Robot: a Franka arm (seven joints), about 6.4 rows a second.
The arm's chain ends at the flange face. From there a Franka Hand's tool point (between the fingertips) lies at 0.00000 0.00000 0.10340 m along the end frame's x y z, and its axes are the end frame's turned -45 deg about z.
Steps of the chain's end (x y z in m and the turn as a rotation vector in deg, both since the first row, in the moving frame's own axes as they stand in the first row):
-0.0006 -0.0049 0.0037 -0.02 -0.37 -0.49
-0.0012 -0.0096 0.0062 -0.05 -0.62 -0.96
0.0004 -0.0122 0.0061 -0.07 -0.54 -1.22
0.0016 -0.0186 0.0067 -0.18 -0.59 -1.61
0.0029 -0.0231 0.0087 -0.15 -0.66 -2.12
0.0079 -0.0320 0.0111 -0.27 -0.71 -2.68
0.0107 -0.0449 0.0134 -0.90 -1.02 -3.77
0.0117 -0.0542 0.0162 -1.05 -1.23 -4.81
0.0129 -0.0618 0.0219 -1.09 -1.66 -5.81
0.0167 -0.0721 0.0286 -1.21 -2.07 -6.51
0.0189 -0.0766 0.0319 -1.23 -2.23 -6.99
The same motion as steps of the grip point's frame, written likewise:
0.0025 -0.0043 0.0037 0.25 -0.28 -0.49
0.0051 -0.0084 0.0062 0.40 -0.47 -0.96
0.0081 -0.0089 0.0061 0.33 -0.43 -1.22
0.0133 -0.0125 0.0067 0.29 -0.54 -1.61
0.0173 -0.0149 0.0087 0.36 -0.57 -2.12
0.0270 -0.0176 0.0111 0.31 -0.69 -2.68
0.0369 -0.0243 0.0134 0.08 -1.36 -3.77
0.0437 -0.0302 0.0162 0.13 -1.61 -4.81
0.0493 -0.0351 0.0218 0.40 -1.94 -5.81
0.0586 -0.0400 0.0285 0.61 -2.32 -6.51
0.0630 -0.0418 0.0318 0.71 -2.45 -6.99

